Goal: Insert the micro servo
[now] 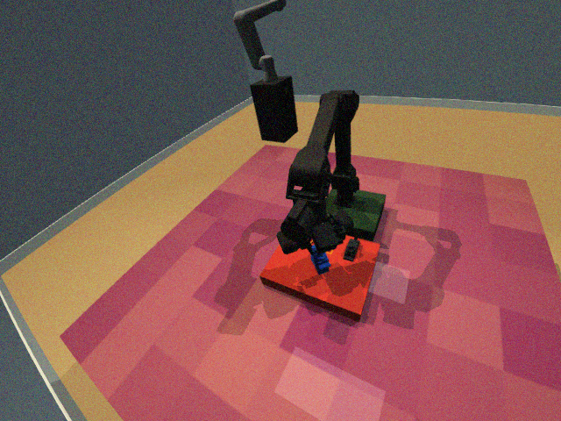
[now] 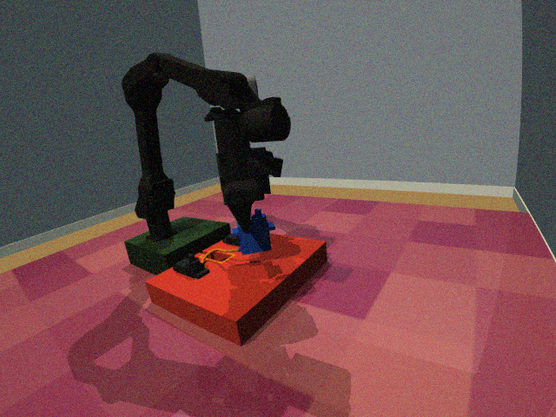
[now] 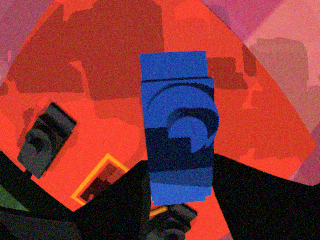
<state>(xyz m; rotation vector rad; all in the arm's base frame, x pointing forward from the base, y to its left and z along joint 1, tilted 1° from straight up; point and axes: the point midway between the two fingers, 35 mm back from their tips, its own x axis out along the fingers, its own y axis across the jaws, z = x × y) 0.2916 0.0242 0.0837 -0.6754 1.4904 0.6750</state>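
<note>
The red deck lies 10 mm ahead of my gripper tip and 100 mm below it.
</note>
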